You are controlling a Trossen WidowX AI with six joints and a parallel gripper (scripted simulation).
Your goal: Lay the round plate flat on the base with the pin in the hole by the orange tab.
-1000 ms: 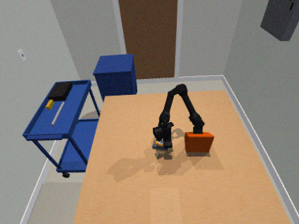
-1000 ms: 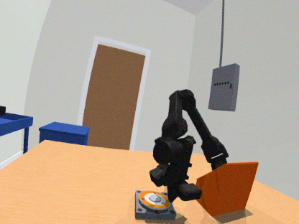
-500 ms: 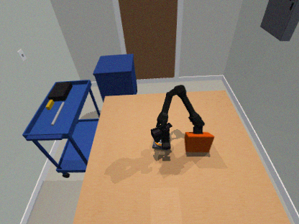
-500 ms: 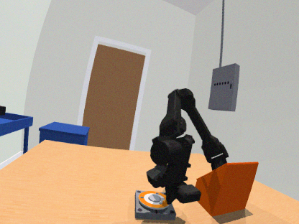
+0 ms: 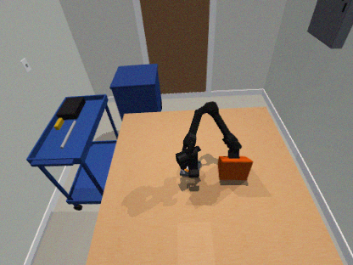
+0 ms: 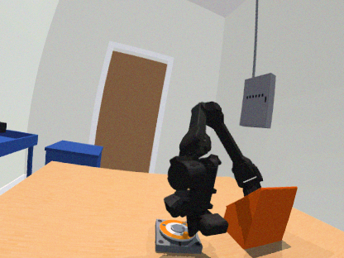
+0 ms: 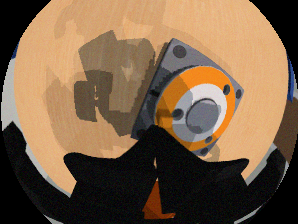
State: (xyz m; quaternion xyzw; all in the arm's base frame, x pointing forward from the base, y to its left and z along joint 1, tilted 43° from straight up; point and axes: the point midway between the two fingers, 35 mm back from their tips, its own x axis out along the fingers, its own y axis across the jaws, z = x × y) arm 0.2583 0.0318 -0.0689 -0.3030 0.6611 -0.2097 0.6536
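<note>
The grey square base is 5 cm to the right of my gripper tip, 2 cm below it and 2 cm ahead of it.
</note>
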